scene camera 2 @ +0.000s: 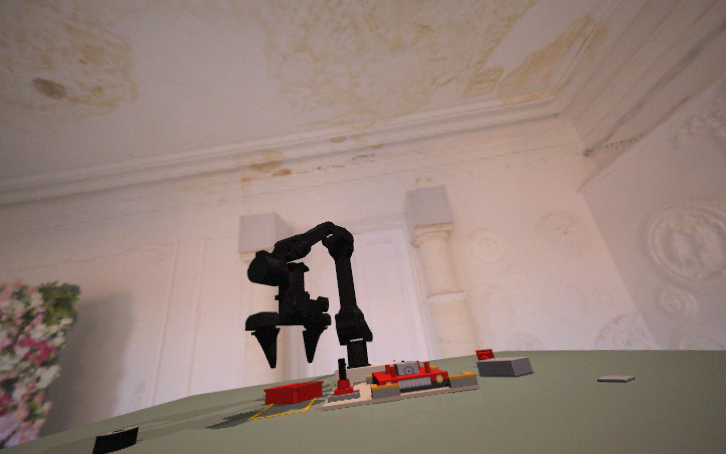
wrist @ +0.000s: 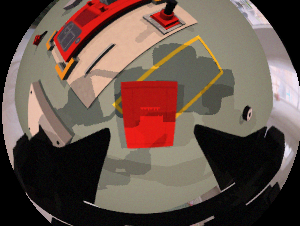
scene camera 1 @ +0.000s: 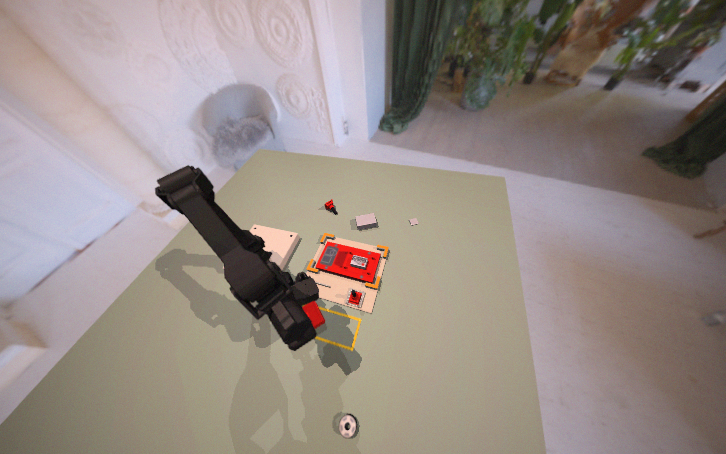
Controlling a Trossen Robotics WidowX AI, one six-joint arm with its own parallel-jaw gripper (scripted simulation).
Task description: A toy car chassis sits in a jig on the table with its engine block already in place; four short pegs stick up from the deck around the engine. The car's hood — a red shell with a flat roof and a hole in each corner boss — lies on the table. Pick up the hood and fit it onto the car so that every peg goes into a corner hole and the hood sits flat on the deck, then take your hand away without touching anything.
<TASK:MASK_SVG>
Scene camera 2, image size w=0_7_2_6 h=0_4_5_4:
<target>my gripper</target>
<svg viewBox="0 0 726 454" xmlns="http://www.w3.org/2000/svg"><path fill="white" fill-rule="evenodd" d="M329 298L318 296L317 300L310 299L309 291L305 291L305 288L302 286L283 287L279 289L279 294L275 295L275 300L279 300L279 313L275 311L260 311L260 313L247 318L245 331L255 331L251 335L256 337L271 368L276 367L276 338L281 328L275 328L275 326L303 325L306 330L303 330L307 360L308 363L313 363L320 335L328 328L328 325L332 325L331 316L328 313L323 313L329 309Z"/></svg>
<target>red hood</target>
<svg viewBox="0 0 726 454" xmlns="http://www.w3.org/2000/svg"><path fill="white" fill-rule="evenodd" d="M324 381L298 382L297 384L264 389L264 392L266 392L265 404L293 404L322 397L322 383Z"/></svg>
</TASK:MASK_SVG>
